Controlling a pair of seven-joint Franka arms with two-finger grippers.
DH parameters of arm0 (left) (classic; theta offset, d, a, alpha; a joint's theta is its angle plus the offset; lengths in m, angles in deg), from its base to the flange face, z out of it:
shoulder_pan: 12.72 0.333 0 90
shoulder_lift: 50.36 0 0 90
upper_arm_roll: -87.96 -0.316 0.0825 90
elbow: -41.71 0 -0.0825 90
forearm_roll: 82.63 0.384 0 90
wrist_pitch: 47.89 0 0.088 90
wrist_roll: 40.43 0.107 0 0
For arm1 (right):
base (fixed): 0 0 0 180
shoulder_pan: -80.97 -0.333 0 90
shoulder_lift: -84.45 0 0 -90
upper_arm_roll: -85.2 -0.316 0.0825 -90
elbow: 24.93 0 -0.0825 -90
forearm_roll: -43.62 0.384 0 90
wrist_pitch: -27.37 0 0.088 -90
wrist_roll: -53.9 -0.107 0 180
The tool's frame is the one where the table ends.
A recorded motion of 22 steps. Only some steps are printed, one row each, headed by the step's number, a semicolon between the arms.
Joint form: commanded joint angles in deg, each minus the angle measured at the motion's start. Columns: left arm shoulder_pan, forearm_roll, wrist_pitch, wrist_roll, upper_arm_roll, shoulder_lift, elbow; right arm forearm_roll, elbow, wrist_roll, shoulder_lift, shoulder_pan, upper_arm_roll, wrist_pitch.
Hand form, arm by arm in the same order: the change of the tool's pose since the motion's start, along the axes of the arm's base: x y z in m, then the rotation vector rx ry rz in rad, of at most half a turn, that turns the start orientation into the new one. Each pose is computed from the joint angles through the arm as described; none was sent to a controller.
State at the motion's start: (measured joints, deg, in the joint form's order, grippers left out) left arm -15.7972 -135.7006 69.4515 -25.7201 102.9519 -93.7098 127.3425; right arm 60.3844 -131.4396 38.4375 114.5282 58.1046 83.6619 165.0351
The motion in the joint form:
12: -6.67 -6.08 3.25 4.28 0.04 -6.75 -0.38; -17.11 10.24 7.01 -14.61 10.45 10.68 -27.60
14: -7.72 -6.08 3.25 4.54 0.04 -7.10 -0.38; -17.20 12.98 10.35 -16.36 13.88 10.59 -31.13
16: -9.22 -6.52 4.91 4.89 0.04 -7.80 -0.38; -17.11 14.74 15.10 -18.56 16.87 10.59 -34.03
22: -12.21 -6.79 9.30 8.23 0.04 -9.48 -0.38; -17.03 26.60 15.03 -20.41 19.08 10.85 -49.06
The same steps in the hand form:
12: -0.0354 -0.0736 -0.0735 -0.0543 0.0530 -0.0464; 0.0481 -0.2228 0.2046 -0.2573 -0.0248 -0.0165
14: -0.0420 -0.0850 -0.0777 -0.0539 0.0559 -0.0669; 0.0466 -0.2600 0.2411 -0.2523 -0.0381 -0.0189
16: -0.0490 -0.0989 -0.0860 -0.0448 0.0496 -0.0707; 0.0384 -0.2931 0.2753 -0.2445 -0.0564 0.0082
22: -0.0633 -0.1239 -0.1062 -0.0193 -0.0106 -0.0988; 0.0154 -0.3167 0.3709 -0.2386 -0.0280 -0.0364

